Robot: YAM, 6 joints.
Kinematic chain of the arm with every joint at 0, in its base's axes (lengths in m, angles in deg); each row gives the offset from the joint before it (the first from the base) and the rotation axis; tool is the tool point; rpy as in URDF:
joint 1: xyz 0 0 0.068 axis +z
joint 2: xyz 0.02 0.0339 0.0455 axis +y
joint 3: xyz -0.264 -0.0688 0 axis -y
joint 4: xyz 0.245 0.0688 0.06 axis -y
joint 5: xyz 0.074 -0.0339 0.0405 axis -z
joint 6: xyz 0.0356 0 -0.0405 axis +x
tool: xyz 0 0 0 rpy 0 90 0
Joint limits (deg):
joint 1: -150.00..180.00
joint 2: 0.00..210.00
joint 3: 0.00..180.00
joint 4: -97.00..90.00
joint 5: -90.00..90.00
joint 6: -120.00..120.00
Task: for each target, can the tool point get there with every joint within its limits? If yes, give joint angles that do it. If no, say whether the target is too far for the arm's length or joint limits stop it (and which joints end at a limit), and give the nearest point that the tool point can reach.
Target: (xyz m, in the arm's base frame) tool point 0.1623 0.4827 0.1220
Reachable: yes | joints 73.53 134.06 92.91 2.48 31.88 -83.56
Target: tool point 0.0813 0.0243 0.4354
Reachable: yes | joints 3.81 33.12 63.96 -30.55 -31.89 17.18
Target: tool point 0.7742 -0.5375 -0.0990
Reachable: no: too far | nearest point 0.5174 -0.3592 -0.0270 | short by 0.321 m
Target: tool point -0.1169 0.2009 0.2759
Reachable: yes | joints 122.71 66.18 53.79 -39.55 16.68 -41.77
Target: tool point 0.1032 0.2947 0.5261
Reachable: yes | joints 68.90 103.77 147.23 -74.57 -16.02 -10.78
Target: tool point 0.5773 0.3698 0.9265
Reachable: no: too far | nearest point 0.3507 0.2246 0.5978 | short by 0.425 m
